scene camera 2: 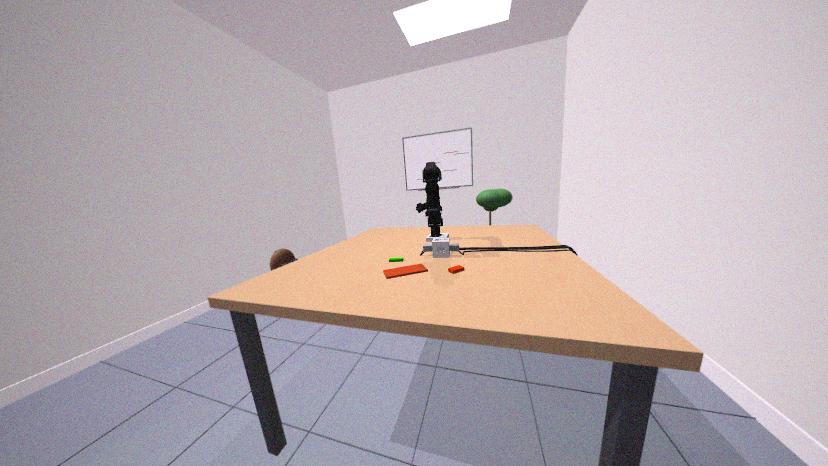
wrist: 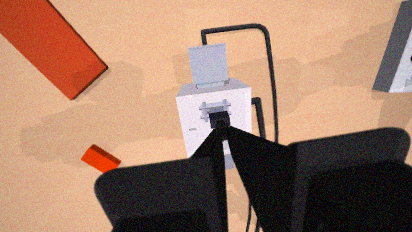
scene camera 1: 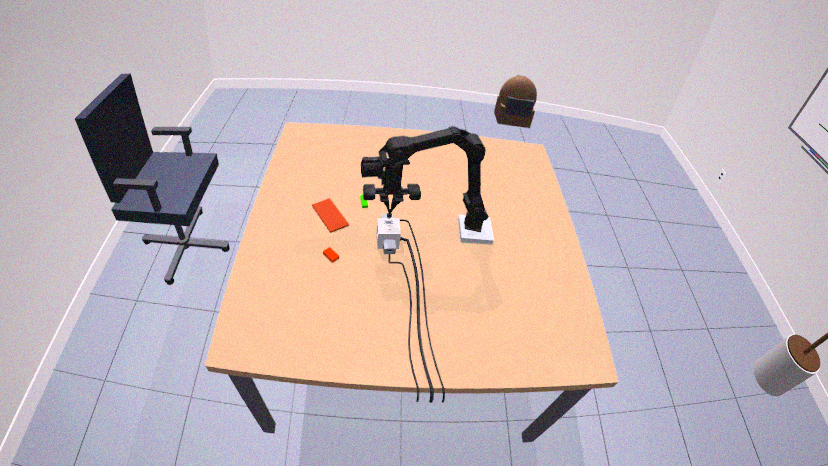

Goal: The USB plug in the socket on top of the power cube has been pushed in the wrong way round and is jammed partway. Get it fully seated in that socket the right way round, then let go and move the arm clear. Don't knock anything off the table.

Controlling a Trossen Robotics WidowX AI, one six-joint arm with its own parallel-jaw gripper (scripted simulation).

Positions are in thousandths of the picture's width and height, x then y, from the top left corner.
Scene:
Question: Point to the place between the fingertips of the gripper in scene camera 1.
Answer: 470, 454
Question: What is the gripper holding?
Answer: A black USB plug.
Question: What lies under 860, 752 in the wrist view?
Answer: The gripper.

